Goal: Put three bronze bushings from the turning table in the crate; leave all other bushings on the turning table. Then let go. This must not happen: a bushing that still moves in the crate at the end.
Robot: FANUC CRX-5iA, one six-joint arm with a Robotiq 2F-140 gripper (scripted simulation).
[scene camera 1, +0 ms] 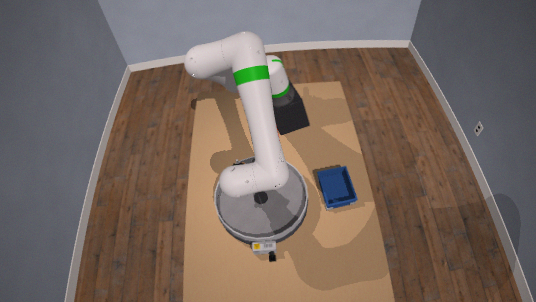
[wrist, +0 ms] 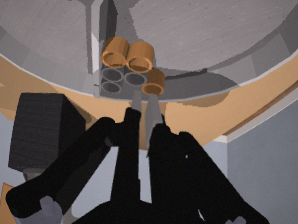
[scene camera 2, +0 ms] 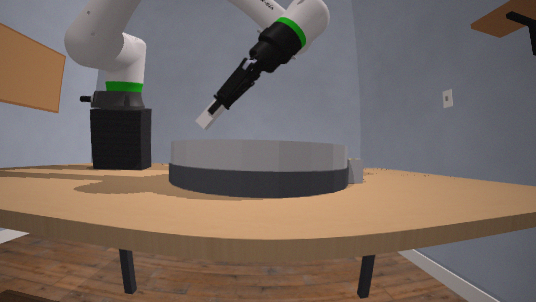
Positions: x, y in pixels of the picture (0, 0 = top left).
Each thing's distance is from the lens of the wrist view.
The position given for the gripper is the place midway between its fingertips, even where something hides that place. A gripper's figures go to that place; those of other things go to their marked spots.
gripper [wrist: 143, 103]: 22 cm
bronze bushing [wrist: 139, 51]: 23 cm
bronze bushing [wrist: 116, 48]: 23 cm
grey turning table [wrist: 184, 45]: 24 cm
